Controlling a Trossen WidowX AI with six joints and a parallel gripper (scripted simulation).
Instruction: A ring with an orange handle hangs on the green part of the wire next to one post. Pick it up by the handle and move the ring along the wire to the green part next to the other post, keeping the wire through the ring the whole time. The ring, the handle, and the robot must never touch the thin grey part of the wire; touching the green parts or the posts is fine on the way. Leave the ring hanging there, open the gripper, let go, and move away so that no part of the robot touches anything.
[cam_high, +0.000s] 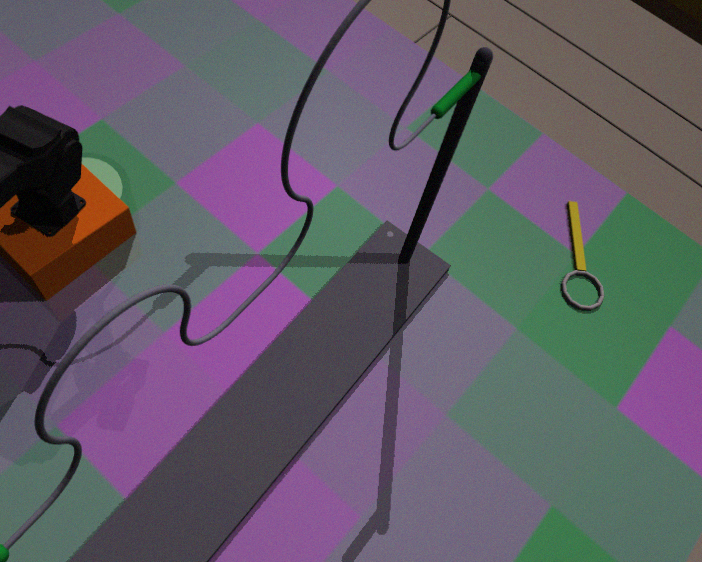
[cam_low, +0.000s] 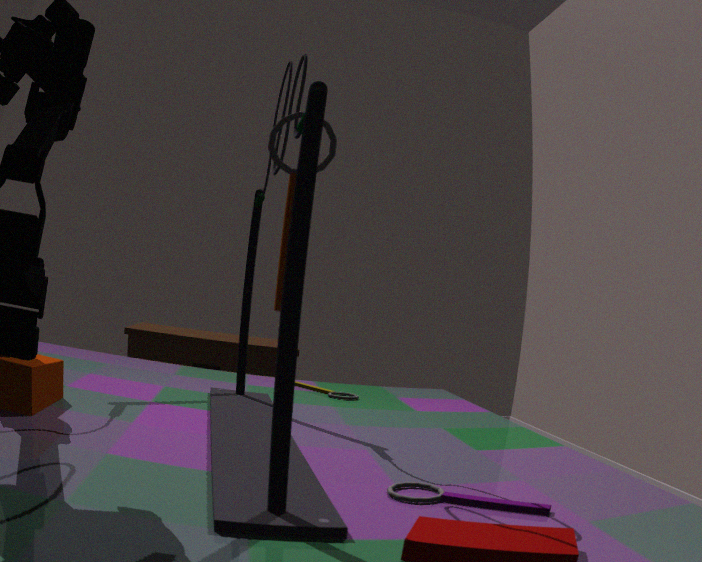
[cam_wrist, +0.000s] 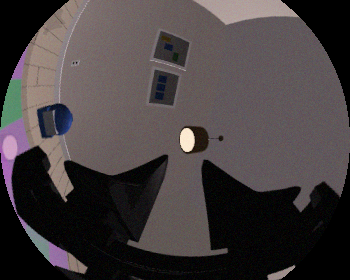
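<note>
The orange-handled ring is 450 mm ahead of my gripper tip, 330 mm to the right of it and 280 mm below it. The rest, counted from my gripper tip: red block (590 mm ahead, 560 mm below, 500 mm to the right); then purple-handled ring (640 mm ahead, 570 mm below, 360 mm to the right); then yellow-handled ring (740 mm ahead, 570 mm below, 340 mm to the left).
</note>
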